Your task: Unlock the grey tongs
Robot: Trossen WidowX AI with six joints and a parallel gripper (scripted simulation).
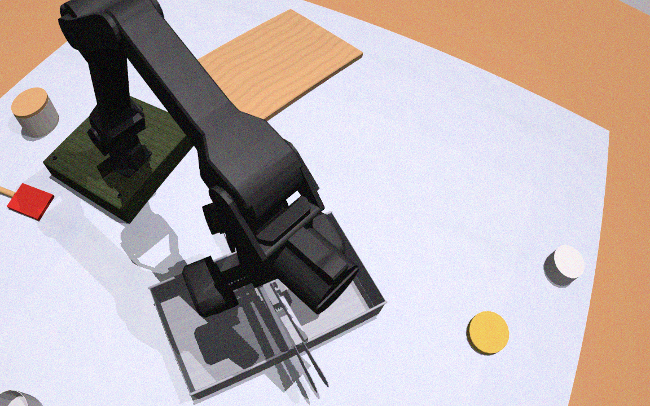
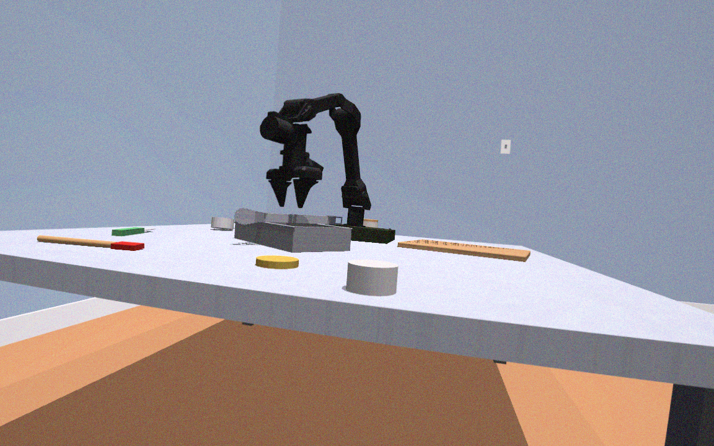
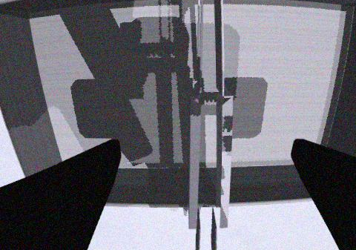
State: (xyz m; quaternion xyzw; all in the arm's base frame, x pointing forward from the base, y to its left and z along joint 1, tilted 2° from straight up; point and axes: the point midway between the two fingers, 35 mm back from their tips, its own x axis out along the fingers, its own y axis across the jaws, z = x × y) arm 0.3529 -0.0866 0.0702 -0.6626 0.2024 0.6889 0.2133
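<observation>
Now: the grey roasting tin 70 mm below my gripper tip. Round my gripper tip: white cylinder: 420 mm ahead, 310 mm to the left, 80 mm below; then wooden board: 460 mm to the left, 290 mm behind, 90 mm below; then red spatula: 560 mm behind, 90 mm to the right, 90 mm below.
</observation>
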